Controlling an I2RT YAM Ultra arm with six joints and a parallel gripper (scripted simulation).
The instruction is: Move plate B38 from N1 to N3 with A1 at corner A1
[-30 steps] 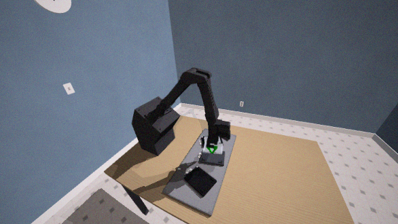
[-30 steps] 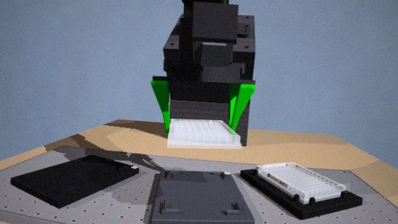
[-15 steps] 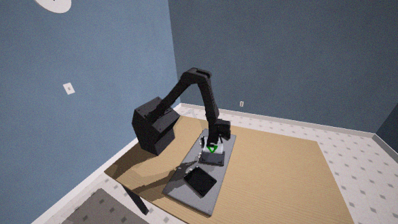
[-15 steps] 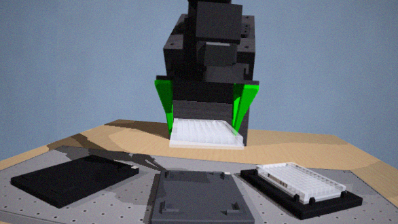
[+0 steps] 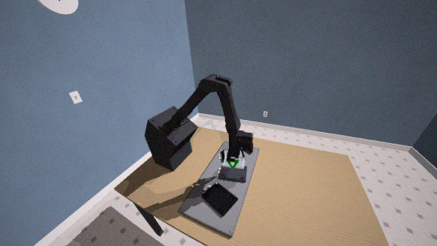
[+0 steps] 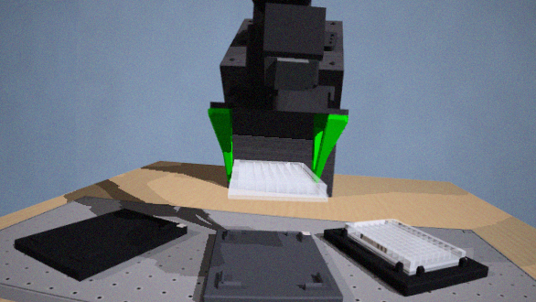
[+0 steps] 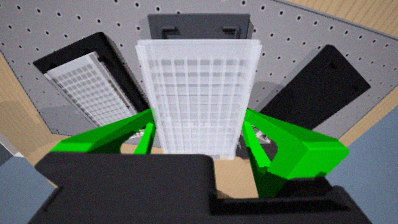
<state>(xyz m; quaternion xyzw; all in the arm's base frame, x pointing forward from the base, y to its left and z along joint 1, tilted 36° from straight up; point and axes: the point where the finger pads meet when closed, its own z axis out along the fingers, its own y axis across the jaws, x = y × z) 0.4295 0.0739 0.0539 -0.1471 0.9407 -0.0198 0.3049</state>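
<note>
Now: the grey landing nest 10 cm below my hand. From my hand the other things lie so: black nest: 2 cm ahead, 20 cm to the right, 10 cm below.
</note>
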